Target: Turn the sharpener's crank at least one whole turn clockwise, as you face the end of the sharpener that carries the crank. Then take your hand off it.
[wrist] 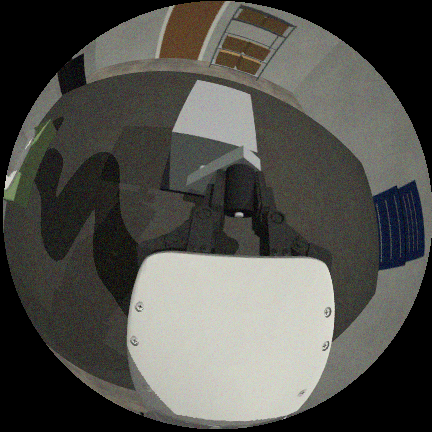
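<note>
The sharpener (215, 112) stands above the centre of the wrist view, with a light top and a darker grey end facing me. Its grey crank arm (215, 167) lies across that end, slanting up to the right. The black cylindrical crank handle (241, 187) is at the right end of the arm and points toward me, with a small white tip. My gripper (238, 183) is shut on the crank handle, one finger on each side. The handle and fingers hide part of the arm and of the sharpener's lower right side.
A green object (31, 167) is at the far left. A dark blue ridged object (400, 227) is at the far right. A black object (72, 75) is at the upper left. A brown panel (190, 30) and a shelf rack with boxes stand at the back. Shadows fall on the dark surface.
</note>
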